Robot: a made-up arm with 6 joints. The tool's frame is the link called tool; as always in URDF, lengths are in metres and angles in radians.
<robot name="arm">
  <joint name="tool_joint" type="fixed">
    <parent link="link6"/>
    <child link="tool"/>
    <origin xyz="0 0 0" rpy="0 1.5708 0"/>
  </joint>
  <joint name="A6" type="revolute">
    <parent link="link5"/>
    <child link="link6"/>
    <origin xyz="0 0 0.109" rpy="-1.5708 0 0"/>
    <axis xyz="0 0 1"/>
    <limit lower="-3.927" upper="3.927"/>
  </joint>
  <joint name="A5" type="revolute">
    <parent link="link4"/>
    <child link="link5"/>
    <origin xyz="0 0 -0.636" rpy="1.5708 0 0"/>
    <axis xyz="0 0 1"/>
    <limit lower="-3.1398" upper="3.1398"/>
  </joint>
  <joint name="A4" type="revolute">
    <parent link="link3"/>
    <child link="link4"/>
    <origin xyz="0 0 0" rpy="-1.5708 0 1.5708"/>
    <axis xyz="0 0 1"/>
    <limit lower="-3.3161" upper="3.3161"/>
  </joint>
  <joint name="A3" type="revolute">
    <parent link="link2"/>
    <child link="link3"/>
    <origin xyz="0 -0.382 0" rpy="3.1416 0 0"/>
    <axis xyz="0 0 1"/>
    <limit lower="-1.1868" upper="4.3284"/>
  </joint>
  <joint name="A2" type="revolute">
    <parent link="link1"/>
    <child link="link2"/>
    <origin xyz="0 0 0" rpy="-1.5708 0 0"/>
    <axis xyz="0 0 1"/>
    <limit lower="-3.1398" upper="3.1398"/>
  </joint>
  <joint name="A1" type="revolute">
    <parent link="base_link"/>
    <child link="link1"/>
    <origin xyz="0 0 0.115"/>
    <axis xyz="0 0 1"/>
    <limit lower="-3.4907" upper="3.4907"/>
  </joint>
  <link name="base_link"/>
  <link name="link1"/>
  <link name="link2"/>
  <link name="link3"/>
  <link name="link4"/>
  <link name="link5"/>
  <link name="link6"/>
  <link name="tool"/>
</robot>
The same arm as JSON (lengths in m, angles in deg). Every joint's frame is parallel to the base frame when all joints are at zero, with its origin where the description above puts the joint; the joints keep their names.
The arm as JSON. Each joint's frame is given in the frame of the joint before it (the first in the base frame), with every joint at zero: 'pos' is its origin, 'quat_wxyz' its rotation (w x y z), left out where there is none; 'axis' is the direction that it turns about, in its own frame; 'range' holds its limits. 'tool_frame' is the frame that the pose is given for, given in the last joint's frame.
{"length_unit": "m", "angle_unit": "deg", "joints": [{"joint": "A1", "pos": [0.0, 0.0, 0.115], "axis": [0.0, 0.0, 1.0], "range": [-200.0, 200.0]}, {"joint": "A2", "pos": [0.0, 0.0, 0.0], "axis": [0.0, 1.0, 0.0], "range": [-179.9, 179.9]}, {"joint": "A3", "pos": [0.0, 0.0, 0.382], "axis": [0.0, -1.0, 0.0], "range": [-68.0, 248.0]}, {"joint": "A4", "pos": [0.0, 0.0, 0.0], "axis": [-1.0, 0.0, 0.0], "range": [-190.0, 190.0]}, {"joint": "A5", "pos": [0.636, 0.0, 0.0], "axis": [0.0, -1.0, 0.0], "range": [-179.9, 179.9]}, {"joint": "A6", "pos": [0.0, -0.109, 0.0], "axis": [-1.0, 0.0, 0.0], "range": [-225.0, 225.0]}], "tool_frame": {"pos": [0.0, 0.0, 0.0], "quat_wxyz": [1.0, 0.000002, 0.0, -0.000002]}}
